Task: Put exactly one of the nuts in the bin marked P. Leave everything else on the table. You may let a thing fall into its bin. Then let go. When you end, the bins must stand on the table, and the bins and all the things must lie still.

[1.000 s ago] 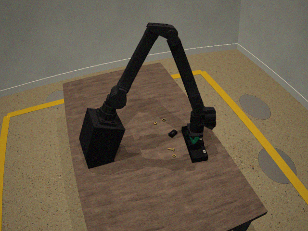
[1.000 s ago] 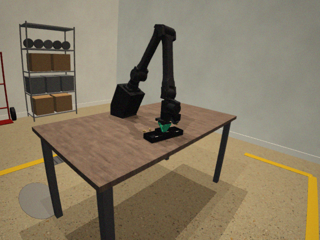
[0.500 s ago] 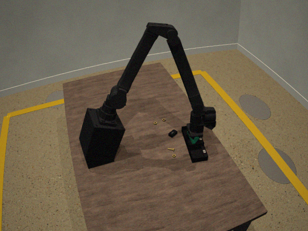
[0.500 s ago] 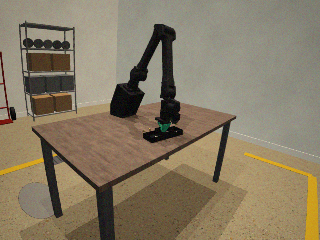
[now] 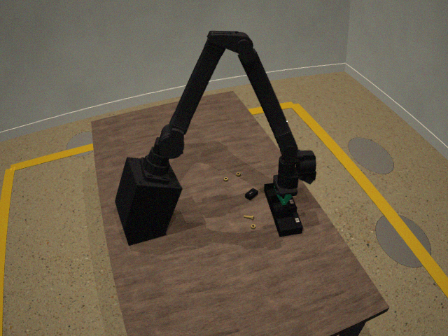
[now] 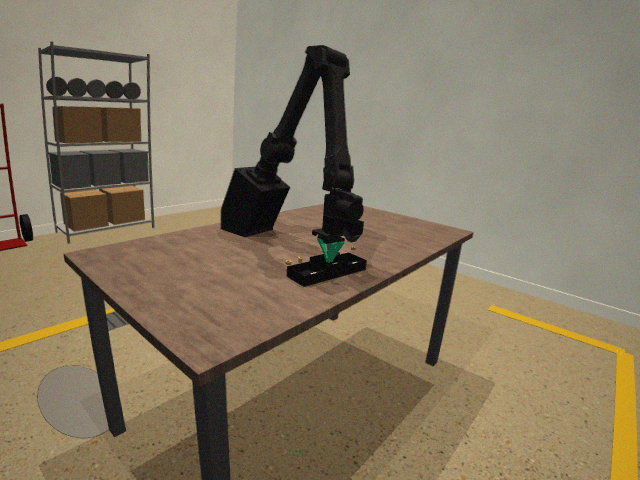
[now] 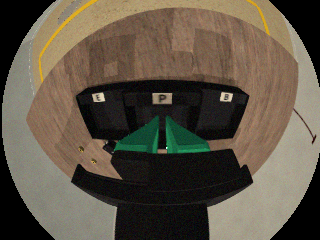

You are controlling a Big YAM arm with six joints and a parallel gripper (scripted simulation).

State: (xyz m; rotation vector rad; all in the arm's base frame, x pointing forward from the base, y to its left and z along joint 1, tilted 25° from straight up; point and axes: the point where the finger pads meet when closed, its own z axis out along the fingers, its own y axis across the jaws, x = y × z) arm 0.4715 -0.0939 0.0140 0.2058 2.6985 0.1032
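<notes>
Now: the bin 2 cm below my hand. From my hand the other things lie so: brass bolt: 13 cm behind, 4 cm below; small black block: 7 cm behind, 12 cm to the left, 4 cm below.
</notes>
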